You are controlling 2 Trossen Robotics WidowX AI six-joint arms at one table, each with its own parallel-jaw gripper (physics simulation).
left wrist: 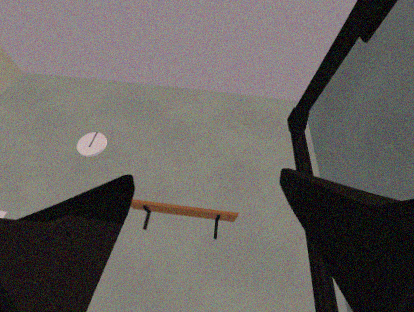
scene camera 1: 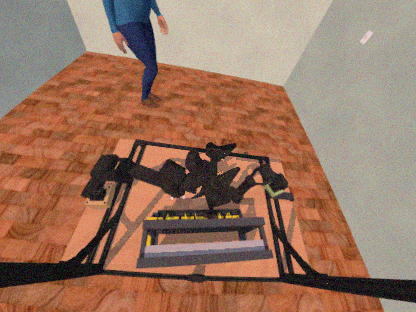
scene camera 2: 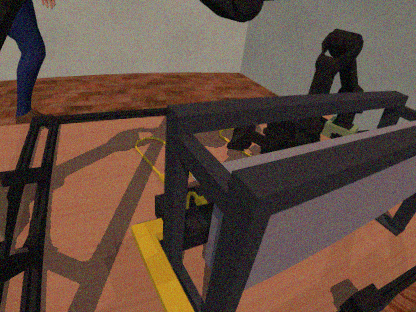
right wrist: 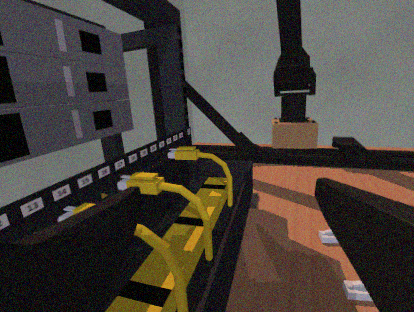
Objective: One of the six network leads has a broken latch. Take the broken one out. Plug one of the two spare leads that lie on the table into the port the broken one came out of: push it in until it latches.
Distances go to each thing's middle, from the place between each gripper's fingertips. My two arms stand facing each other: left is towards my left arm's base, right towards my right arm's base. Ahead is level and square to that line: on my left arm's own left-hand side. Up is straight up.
Labels:
The grey front plate (scene camera 2: 292, 235) is 210 mm behind my right hand, 70 mm above it and 30 mm to the right of it.
The grey front plate lies 39 cm below my left hand, 20 cm behind it and 5 cm to the left of it.

